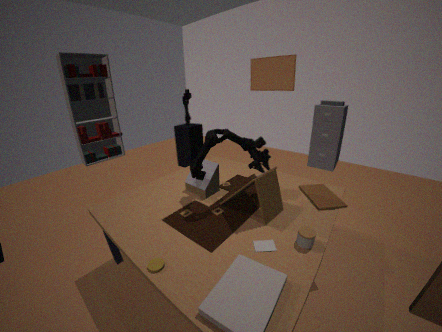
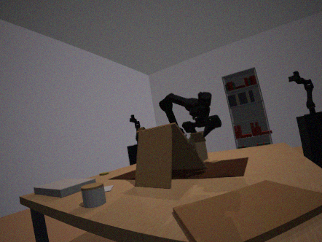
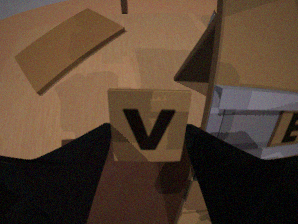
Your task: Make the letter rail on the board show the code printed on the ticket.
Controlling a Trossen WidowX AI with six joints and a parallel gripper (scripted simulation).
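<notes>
My gripper tip is now 15 cm to the left of the tile marked e and 3 cm past it. Also, from my gripper tip: white ticket: 15 cm to the right, 9 cm behind, 7 cm below; then tile marked v: right at my gripper tip; then tile marked t: 20 cm to the right, 4 cm behind.
</notes>
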